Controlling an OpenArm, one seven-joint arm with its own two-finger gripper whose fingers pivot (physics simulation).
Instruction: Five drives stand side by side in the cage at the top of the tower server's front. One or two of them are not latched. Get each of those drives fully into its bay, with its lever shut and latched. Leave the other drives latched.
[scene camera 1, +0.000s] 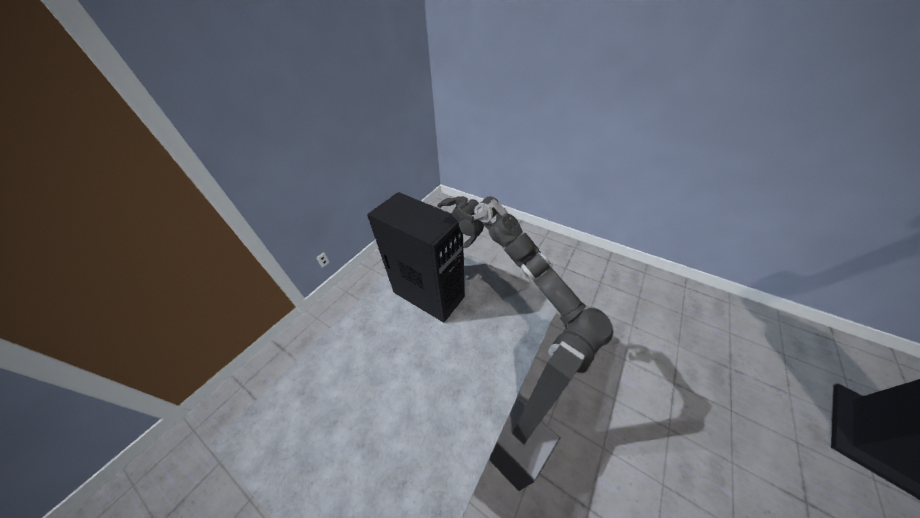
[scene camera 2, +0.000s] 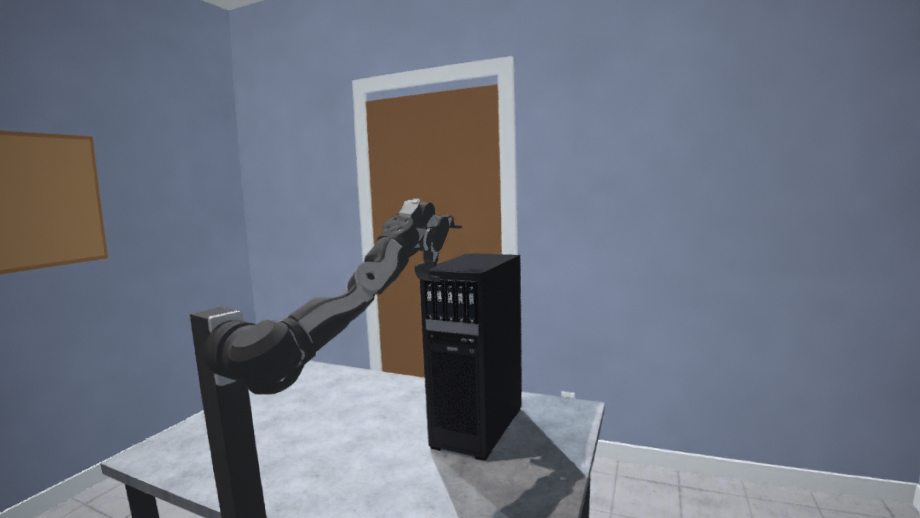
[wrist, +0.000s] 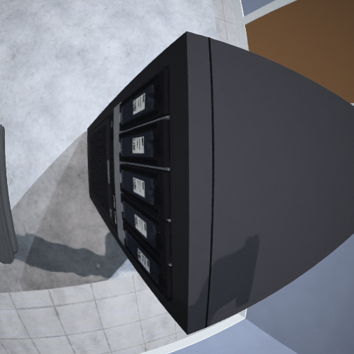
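Scene camera 1 shows the gripper (scene camera 1: 454, 223), and scene camera 2 has a view of the gripper (scene camera 2: 441, 252) as well. The wrist view takes in a drive lever (wrist: 142, 186), together with a black tower server (wrist: 254, 146) and a drive cage (wrist: 116, 114).
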